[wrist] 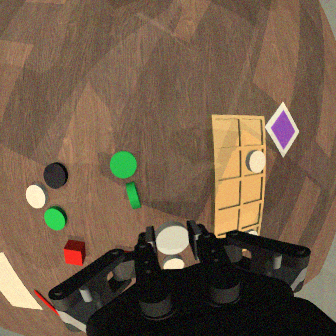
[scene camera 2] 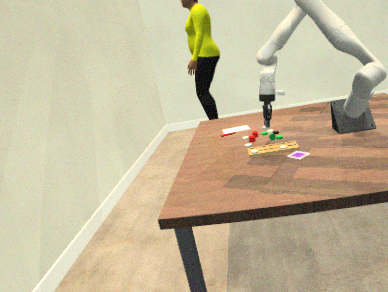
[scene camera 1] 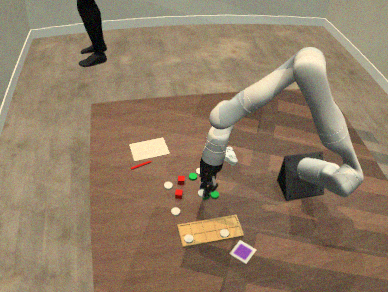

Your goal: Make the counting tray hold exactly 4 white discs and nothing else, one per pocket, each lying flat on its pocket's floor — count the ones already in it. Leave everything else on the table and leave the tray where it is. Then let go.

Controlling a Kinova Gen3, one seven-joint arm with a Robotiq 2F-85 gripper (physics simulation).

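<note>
My gripper [scene camera 1: 204, 192] [scene camera 2: 267, 126] [wrist: 170, 232] is shut on a white disc [scene camera 1: 201, 193] [wrist: 172, 240], held above the table, beside the tray. The wooden counting tray [scene camera 1: 206, 231] [scene camera 2: 267, 149] [wrist: 227, 165] has two rows of pockets. One white disc [scene camera 1: 224, 233] [scene camera 2: 283, 147] [wrist: 256, 161] lies in a pocket, and another white disc [scene camera 1: 188, 239] [scene camera 2: 255, 151] lies in an end pocket, partly hidden by a finger in the wrist view. Loose white discs lie on the table: one [scene camera 1: 175, 211] nearest the tray, one [scene camera 1: 168, 185] farther left, one [scene camera 1: 198, 171] [wrist: 36, 196] partly behind the gripper in scene camera 1.
Two green discs [wrist: 123, 164] [wrist: 55, 218] lie flat; a third green disc [scene camera 2: 272, 136] [wrist: 133, 195] stands on edge. A black disc [wrist: 55, 175], red cubes [scene camera 1: 181, 180] [scene camera 1: 178, 194], a red stick [scene camera 1: 141, 165], pale sheet [scene camera 1: 149, 149] and purple card [scene camera 1: 243, 251] [wrist: 283, 129] are around.
</note>
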